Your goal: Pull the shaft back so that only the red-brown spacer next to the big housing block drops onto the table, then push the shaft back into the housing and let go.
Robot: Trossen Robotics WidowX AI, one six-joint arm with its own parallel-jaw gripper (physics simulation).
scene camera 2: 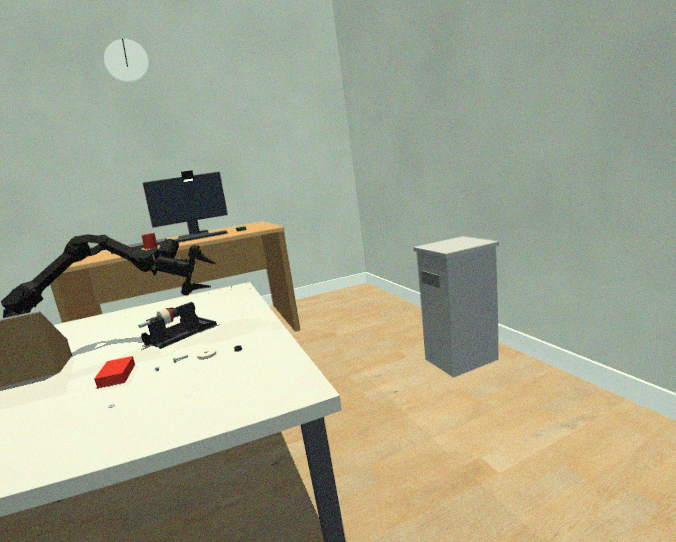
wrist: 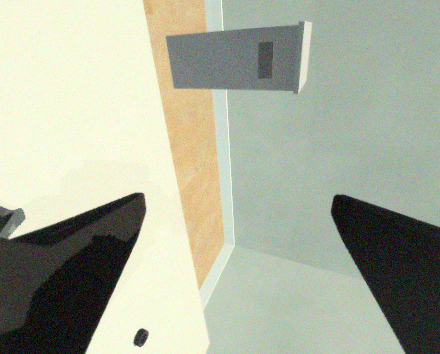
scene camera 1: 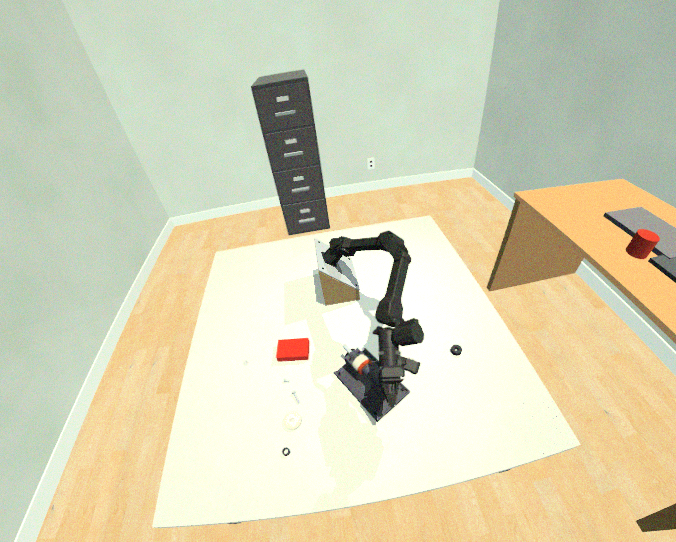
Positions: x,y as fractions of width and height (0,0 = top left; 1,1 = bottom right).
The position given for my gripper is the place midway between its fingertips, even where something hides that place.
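Note:
Scene camera 1 shows my gripper (scene camera 1: 0.58,0.75), open and holding nothing, and a red block (scene camera 1: 0.43,0.64), which rests on the table. Scene camera 2 shows the block (scene camera 2: 0.17,0.69) and my gripper (scene camera 2: 0.32,0.51). The wrist view shows my gripper (wrist: 0.54,0.57); the block is out of frame in the wrist view.

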